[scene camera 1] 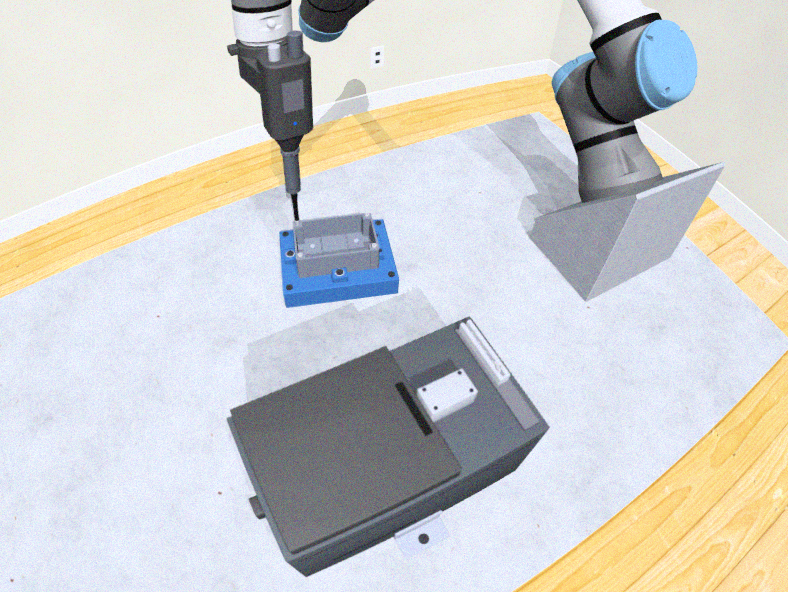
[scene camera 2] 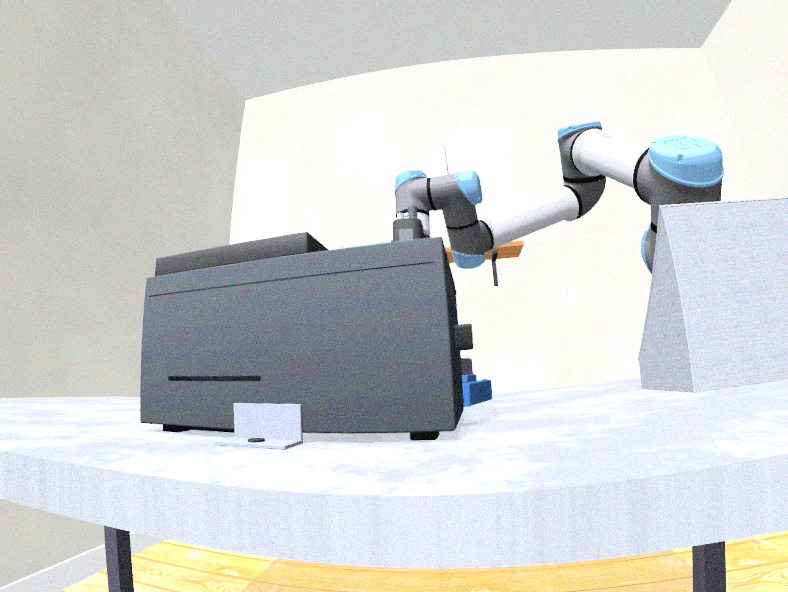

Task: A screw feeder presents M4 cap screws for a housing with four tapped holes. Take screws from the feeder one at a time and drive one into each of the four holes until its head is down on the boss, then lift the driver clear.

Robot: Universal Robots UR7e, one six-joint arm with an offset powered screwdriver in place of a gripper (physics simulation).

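The grey open-topped housing (scene camera 1: 337,262) sits in a blue fixture (scene camera 1: 324,297) (scene camera 2: 479,391). My screwdriver (scene camera 1: 296,217) stands upright with its bit tip at the housing's back left corner boss. Whether a screw is on the bit, or how deep one sits there, is too small to tell. The other corner bosses show light tops, too small to tell as heads or holes. The dark screw feeder (scene camera 1: 343,446) (scene camera 2: 293,344) stands in front of the fixture. In scene camera 2 the upper driver body shows above the feeder, which hides the bit and most of the housing.
A grey wedge-shaped robot mount (scene camera 1: 662,223) (scene camera 2: 726,299) stands to the right, with the arm rising from it. A white block (scene camera 1: 447,395) and a white rail (scene camera 1: 482,352) lie on the feeder's top. A small angle bracket (scene camera 1: 433,534) (scene camera 2: 267,421) is at the feeder's near side.
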